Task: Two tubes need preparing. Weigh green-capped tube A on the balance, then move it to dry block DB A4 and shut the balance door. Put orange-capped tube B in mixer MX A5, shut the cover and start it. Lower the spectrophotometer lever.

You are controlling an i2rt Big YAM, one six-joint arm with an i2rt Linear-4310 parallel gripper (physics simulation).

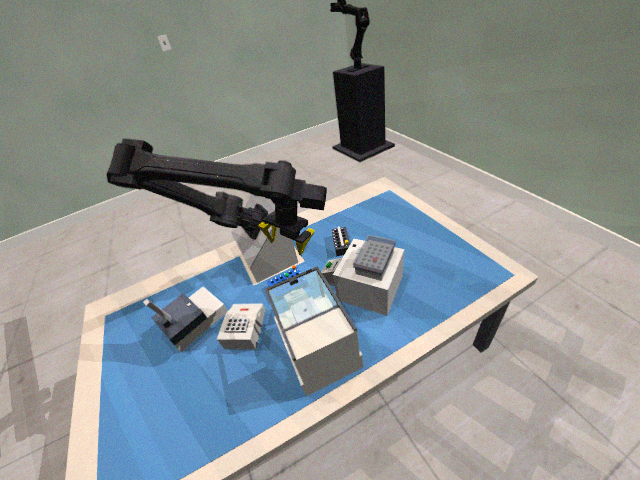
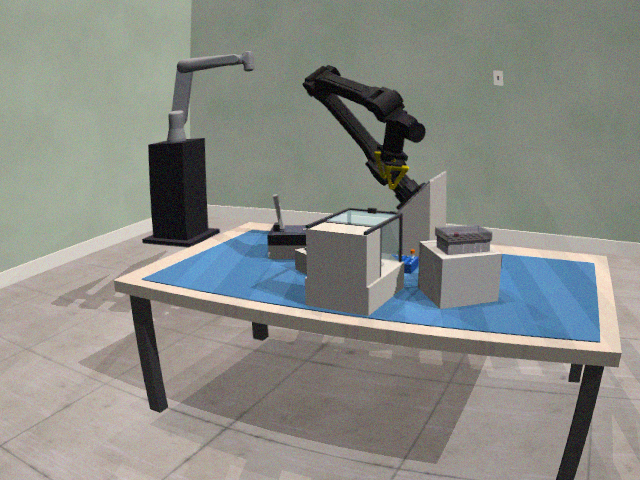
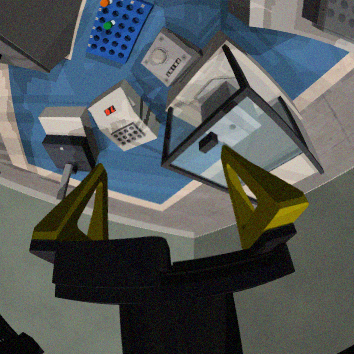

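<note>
My gripper (image 1: 285, 246) (image 2: 391, 186) (image 3: 161, 158) is open and empty, high above the table. The green-capped tube (image 3: 107, 25) and orange-capped tube (image 3: 104, 3) (image 2: 413, 252) stand in the blue rack (image 3: 120, 33) (image 1: 276, 281). The balance (image 1: 325, 356) (image 2: 336, 268) has a glass top panel with a black handle (image 3: 208, 143). The white dry block (image 1: 250, 308) (image 3: 100, 112) has a red display and a hole grid. The white mixer (image 1: 359, 297) (image 2: 460, 281) carries a grey holed block; its cover's state is unclear. The spectrophotometer (image 1: 180, 315) (image 3: 65, 150) has its lever (image 1: 156, 310) (image 2: 278, 211) raised.
A grey slanted panel (image 1: 271, 260) (image 2: 416, 217) stands beside the arm's base. A black rack (image 1: 340, 240) holds a yellow-capped item. A small grey unit with a green button (image 1: 328, 264) sits between balance and mixer. A grey knob unit (image 3: 170, 57) is beside the balance.
</note>
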